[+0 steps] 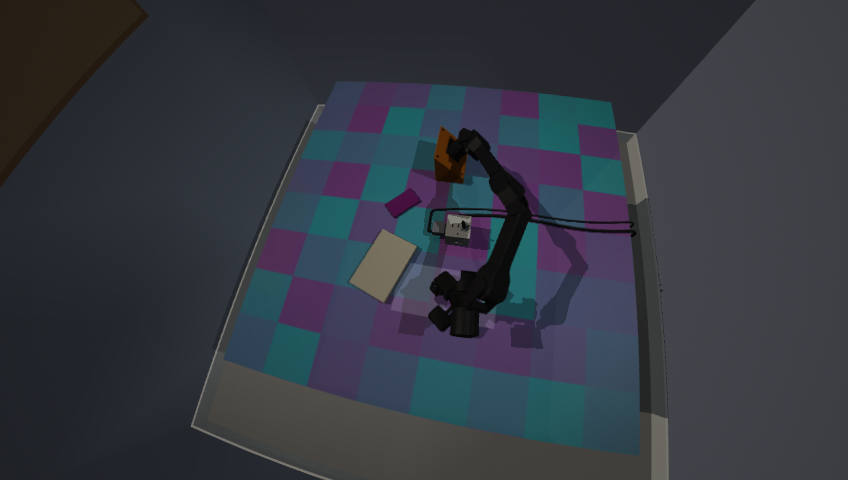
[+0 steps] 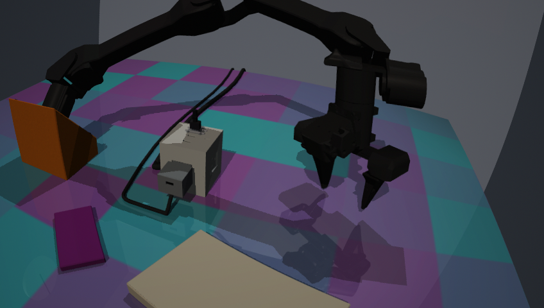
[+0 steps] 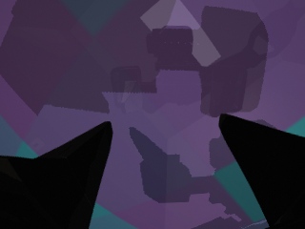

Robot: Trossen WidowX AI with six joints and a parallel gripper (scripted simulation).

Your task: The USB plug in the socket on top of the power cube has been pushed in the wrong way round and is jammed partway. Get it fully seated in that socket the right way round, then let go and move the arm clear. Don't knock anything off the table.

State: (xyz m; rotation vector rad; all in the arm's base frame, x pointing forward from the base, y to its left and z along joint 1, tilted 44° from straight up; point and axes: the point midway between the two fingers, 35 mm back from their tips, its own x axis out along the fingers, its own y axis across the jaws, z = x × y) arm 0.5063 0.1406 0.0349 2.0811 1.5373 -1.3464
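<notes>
The black USB plug is 240 mm behind my gripper tip, 30 mm to the right of it and 80 mm above it. Also, from my gripper tip: flat beige slab (70 mm behind, 260 mm to the right); then USB socket (240 mm behind, 30 mm to the right, 60 mm above); then magenta block (310 mm behind, 270 mm to the right, 10 mm below).
</notes>
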